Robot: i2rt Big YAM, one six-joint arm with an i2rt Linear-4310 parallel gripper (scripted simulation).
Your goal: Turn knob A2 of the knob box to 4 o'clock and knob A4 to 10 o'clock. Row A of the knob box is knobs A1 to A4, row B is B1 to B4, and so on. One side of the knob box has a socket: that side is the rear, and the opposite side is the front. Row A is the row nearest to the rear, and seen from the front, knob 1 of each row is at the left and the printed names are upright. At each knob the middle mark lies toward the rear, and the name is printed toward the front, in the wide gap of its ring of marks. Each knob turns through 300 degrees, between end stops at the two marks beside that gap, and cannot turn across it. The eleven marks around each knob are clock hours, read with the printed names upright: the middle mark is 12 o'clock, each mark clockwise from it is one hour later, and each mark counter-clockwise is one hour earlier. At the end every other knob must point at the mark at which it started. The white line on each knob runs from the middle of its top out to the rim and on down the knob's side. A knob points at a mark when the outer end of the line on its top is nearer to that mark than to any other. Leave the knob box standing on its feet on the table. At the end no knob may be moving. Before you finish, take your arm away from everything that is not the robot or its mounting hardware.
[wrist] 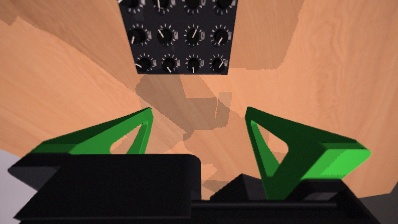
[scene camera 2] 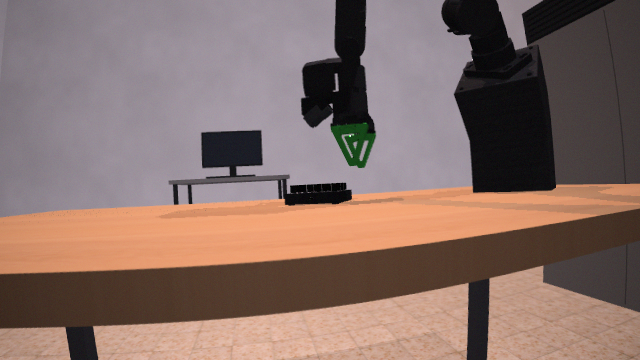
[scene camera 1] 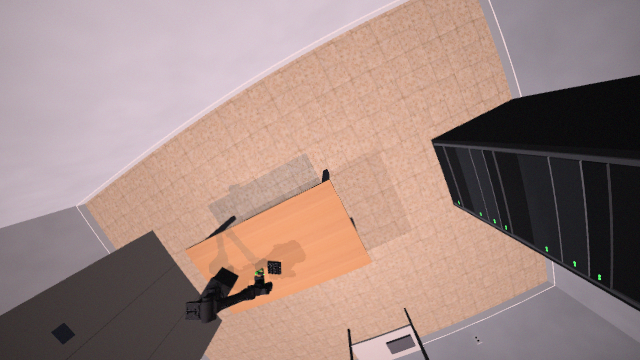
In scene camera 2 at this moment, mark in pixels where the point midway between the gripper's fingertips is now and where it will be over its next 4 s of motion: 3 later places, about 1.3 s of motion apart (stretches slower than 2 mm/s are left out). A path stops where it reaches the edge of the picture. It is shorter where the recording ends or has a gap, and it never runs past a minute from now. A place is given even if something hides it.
My gripper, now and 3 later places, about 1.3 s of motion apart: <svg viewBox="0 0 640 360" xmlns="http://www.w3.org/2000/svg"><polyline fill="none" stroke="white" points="357,167 337,163 317,157 319,176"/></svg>
